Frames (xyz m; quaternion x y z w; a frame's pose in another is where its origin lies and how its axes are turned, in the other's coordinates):
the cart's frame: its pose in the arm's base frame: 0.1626 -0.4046 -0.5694 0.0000 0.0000 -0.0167 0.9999
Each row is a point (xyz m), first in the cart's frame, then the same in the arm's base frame.
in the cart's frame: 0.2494 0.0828 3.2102
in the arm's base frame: 0.4146 -0.3302 2.6408
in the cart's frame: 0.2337 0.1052 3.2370
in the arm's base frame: 0.3997 -0.3073 2.6676
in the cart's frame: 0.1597 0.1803 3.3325
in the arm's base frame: 0.3282 -0.2297 2.7631
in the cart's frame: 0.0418 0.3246 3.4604
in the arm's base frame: 0.2152 -0.0816 2.8910
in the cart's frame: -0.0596 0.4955 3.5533
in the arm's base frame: 0.1196 0.0926 2.9839
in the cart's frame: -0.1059 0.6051 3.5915
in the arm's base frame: 0.0770 0.2037 3.0221
